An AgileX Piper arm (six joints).
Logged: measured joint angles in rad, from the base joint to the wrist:
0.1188 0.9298 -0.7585 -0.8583 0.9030 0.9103
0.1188 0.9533 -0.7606 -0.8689 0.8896 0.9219
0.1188 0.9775 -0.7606 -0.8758 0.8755 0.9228
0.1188 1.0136 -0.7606 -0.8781 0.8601 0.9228
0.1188 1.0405 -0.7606 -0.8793 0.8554 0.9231
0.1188 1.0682 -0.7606 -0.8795 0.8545 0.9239
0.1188 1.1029 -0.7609 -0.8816 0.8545 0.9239
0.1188 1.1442 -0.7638 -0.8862 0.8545 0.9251
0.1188 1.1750 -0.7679 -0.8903 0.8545 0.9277
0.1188 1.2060 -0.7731 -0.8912 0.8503 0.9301
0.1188 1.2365 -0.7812 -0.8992 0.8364 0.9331
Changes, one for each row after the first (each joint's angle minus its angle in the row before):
0.0000 0.0235 -0.0021 -0.0106 -0.0134 0.0116
0.0000 0.0242 0.0000 -0.0069 -0.0141 0.0009
0.0000 0.0361 0.0000 -0.0023 -0.0154 0.0000
0.0000 0.0269 0.0000 -0.0012 -0.0047 0.0003
0.0000 0.0277 0.0000 -0.0002 -0.0009 0.0008
0.0000 0.0347 -0.0003 -0.0021 0.0000 0.0000
0.0000 0.0413 -0.0029 -0.0046 0.0000 0.0012
0.0000 0.0308 -0.0041 -0.0041 0.0000 0.0026
0.0000 0.0310 -0.0052 -0.0009 -0.0042 0.0024
0.0000 0.0305 -0.0081 -0.0080 -0.0139 0.0030

